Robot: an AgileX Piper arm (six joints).
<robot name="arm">
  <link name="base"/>
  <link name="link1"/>
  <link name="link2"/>
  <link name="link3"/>
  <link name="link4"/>
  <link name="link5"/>
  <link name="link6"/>
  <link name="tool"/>
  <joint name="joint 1" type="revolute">
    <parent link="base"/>
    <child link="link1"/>
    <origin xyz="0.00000 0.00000 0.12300" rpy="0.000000 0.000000 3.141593"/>
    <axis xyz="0 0 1"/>
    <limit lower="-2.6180" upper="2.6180"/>
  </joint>
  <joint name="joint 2" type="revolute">
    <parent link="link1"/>
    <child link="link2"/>
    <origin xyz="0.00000 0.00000 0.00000" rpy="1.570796 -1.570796 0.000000"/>
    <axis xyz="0 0 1"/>
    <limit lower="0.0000" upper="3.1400"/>
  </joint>
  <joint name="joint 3" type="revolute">
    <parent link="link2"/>
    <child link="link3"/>
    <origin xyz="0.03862 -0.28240 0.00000" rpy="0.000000 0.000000 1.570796"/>
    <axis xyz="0 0 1"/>
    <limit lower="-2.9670" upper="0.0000"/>
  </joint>
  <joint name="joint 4" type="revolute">
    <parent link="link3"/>
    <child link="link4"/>
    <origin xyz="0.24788 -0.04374 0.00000" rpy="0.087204 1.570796 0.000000"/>
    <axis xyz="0 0 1"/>
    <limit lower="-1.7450" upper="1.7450"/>
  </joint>
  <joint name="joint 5" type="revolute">
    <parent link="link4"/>
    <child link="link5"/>
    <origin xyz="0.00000 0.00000 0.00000" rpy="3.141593 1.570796 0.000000"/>
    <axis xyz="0 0 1"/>
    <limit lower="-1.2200" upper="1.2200"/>
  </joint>
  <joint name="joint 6" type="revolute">
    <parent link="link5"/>
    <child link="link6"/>
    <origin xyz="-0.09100 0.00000 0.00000" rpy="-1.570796 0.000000 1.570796"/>
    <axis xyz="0 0 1"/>
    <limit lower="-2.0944" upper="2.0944"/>
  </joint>
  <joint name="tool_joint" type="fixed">
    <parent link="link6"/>
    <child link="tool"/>
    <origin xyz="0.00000 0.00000 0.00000" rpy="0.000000 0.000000 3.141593"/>
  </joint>
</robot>
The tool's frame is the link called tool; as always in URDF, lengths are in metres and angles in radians.
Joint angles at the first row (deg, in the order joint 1, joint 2, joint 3, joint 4, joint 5, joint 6):
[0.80 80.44 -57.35 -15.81 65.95 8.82]
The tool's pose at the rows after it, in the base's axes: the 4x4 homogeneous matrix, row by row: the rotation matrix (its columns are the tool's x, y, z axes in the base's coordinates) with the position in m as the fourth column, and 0 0 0 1 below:
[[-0.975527 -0.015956 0.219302 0.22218], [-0.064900 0.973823 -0.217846 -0.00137], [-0.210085 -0.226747 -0.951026 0.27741], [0 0 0 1]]
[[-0.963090 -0.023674 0.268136 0.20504], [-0.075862 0.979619 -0.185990 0.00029], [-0.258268 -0.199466 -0.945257 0.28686], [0 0 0 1]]
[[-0.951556 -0.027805 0.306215 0.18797], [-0.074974 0.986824 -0.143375 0.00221], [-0.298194 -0.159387 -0.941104 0.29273], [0 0 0 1]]
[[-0.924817 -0.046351 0.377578 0.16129], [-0.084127 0.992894 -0.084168 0.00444], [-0.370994 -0.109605 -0.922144 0.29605], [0 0 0 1]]
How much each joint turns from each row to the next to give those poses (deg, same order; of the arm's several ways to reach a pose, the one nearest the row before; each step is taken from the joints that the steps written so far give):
[4.41 -7.39 3.55 0.63 -1.21 -0.80]
[0.23 -4.81 1.66 1.72 0.00 -1.26]
[0.00 -4.53 1.83 2.52 0.06 -1.14]
[0.01 -7.33 3.84 3.26 -1.26 -1.95]

